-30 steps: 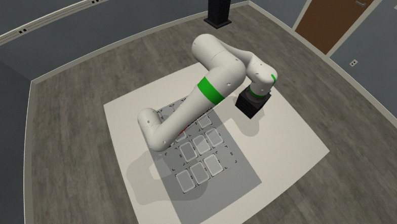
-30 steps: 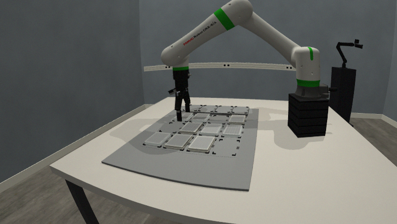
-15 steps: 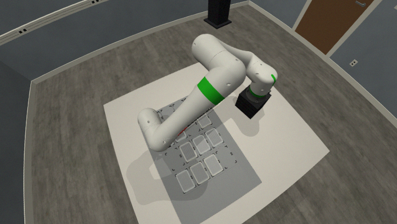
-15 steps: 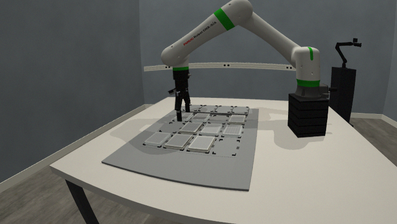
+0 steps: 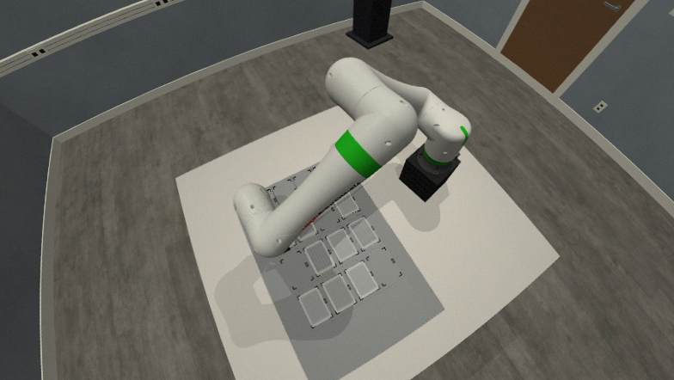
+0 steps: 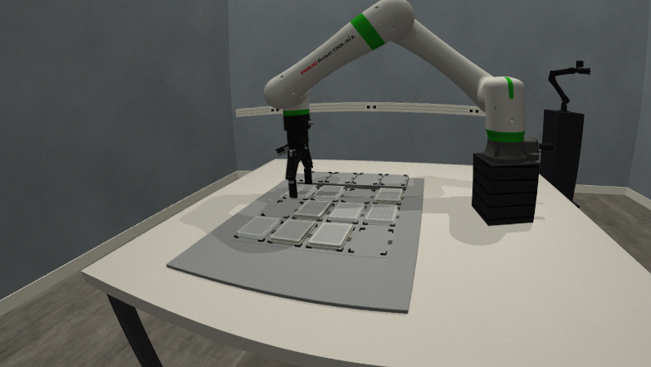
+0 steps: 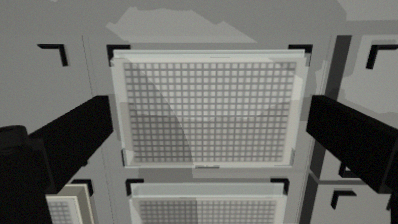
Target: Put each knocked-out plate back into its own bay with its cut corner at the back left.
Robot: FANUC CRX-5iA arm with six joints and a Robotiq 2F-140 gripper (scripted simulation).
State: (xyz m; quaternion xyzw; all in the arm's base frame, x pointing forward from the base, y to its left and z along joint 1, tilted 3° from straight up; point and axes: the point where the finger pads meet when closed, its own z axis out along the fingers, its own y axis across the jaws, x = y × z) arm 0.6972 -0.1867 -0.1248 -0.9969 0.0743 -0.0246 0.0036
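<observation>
Now: hand 40 mm past the label 43, 20 mm above it and 10 mm to the right of it. From my hand the other things lie so: plate (190 mm to the left, 190 mm behind, 10 mm below).
</observation>
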